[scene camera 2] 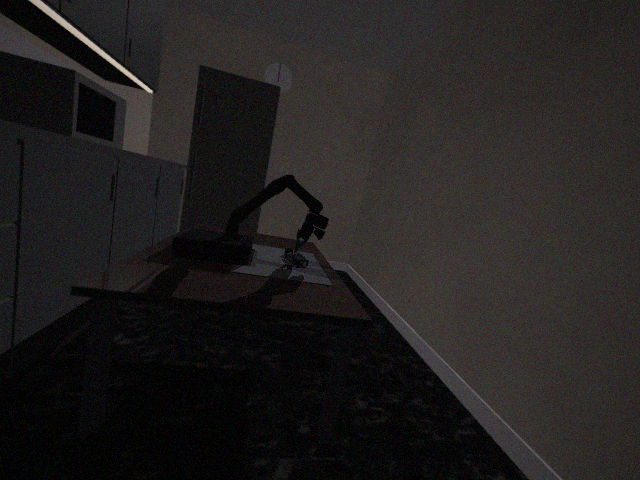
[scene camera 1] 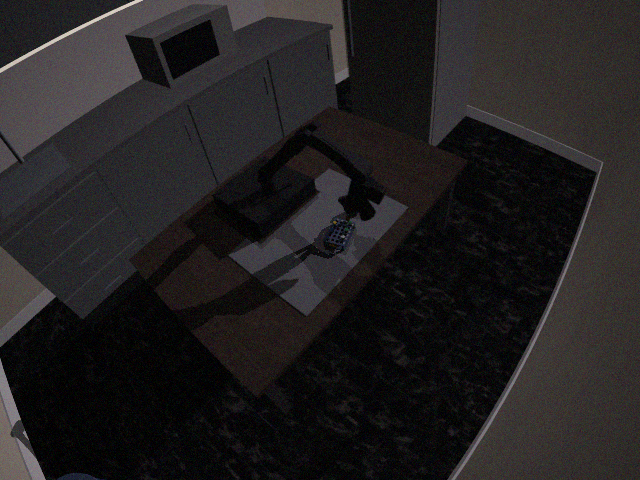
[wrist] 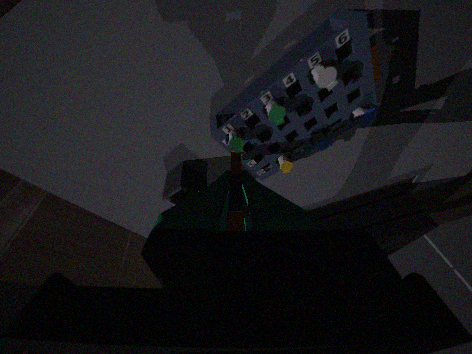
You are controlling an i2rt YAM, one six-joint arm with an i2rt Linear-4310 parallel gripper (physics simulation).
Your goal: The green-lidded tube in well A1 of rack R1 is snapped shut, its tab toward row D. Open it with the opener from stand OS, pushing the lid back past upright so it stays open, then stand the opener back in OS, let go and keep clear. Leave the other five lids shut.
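Pixels of known places: gripper, fingertip midpoint: [scene camera 2: 297,247] [scene camera 1: 349,215] [wrist: 236,176]; arm's base, origin of the base link: [scene camera 2: 231,238] [scene camera 1: 270,190].
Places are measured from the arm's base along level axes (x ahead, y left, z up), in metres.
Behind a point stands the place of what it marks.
Note:
The blue rack R1 [wrist: 335,78] {x 0.388, y 0.076, z -0.036 m} [scene camera 1: 338,234] {x 0.360, y 0.082, z -0.050 m} [scene camera 2: 294,256] {x 0.346, y 0.033, z -0.037 m} stands on the grey mat [scene camera 1: 289,269] {x 0.347, y -0.153, z -0.078 m}. The green-lidded tube in A1 [wrist: 236,142] {x 0.354, y 0.150, z -0.036 m} sits at the rack's near corner in the wrist view. My gripper [wrist: 236,176] {x 0.342, y 0.156, z -0.011 m} [scene camera 1: 361,207] [scene camera 2: 305,234] is shut on the brown opener [wrist: 235,178] {x 0.344, y 0.157, z -0.007 m}. The opener's orange tip touches the lower edge of the A1 lid. I cannot tell how far the lid is tilted. Other tubes show a green lid [wrist: 277,114] {x 0.371, y 0.116, z -0.036 m} by column 3, a white lid [wrist: 324,76] {x 0.391, y 0.084, z -0.036 m} by column 5, a yellow lid [wrist: 286,165] {x 0.313, y 0.106, z -0.036 m}, and blue lids [wrist: 366,116] {x 0.352, y 0.039, z -0.036 m}.
A dark block, perhaps stand OS [wrist: 177,178] {x 0.311, y 0.221, z -0.055 m}, sits left of the opener on the mat. The arm's dark base box [scene camera 1: 263,198] {x 0.030, y -0.053, z 0.011 m} stands on the brown table [scene camera 1: 248,341] {x 0.501, y -0.443, z -0.081 m}. Cabinets [scene camera 1: 154,150] run along the left.

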